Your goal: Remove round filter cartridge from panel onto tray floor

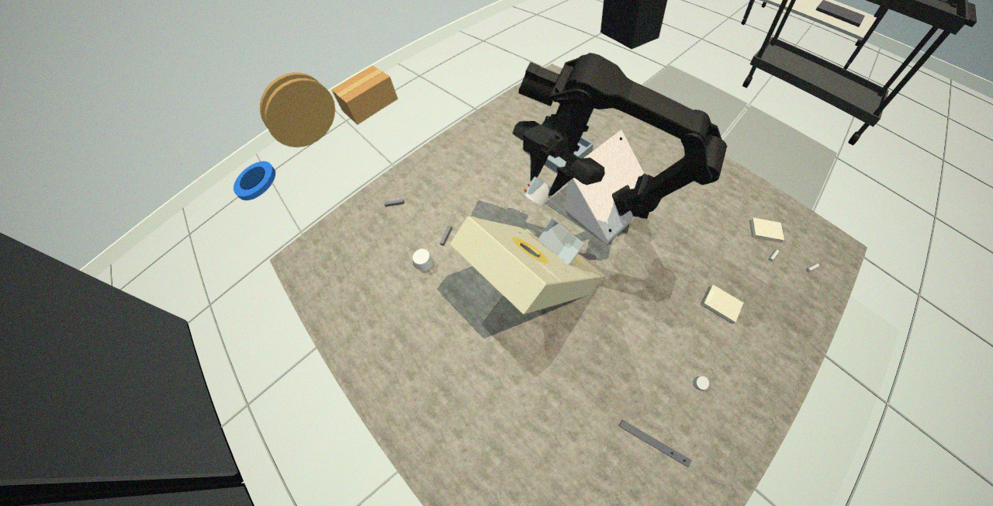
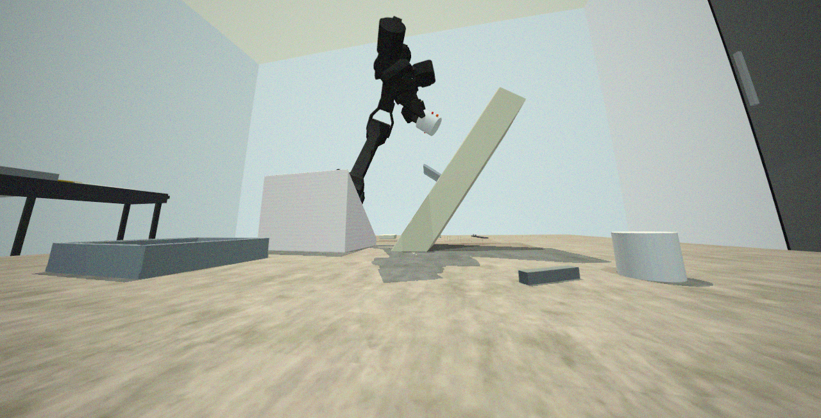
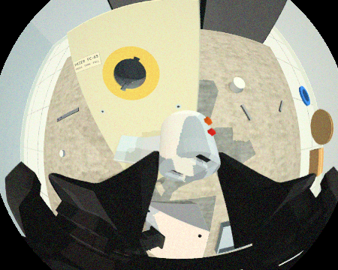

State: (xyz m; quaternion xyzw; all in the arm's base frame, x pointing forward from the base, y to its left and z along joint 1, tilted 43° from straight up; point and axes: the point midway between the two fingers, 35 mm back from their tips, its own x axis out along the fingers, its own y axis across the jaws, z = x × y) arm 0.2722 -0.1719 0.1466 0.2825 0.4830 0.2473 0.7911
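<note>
My gripper tip is 280 mm past the grey-blue tray, 270 mm to the left of it and 270 mm above it. The rest, counted from my gripper tip: white round filter cartridge (right at my gripper tip); then cream service panel (60 mm ahead, 80 mm to the left, 110 mm below).
</note>
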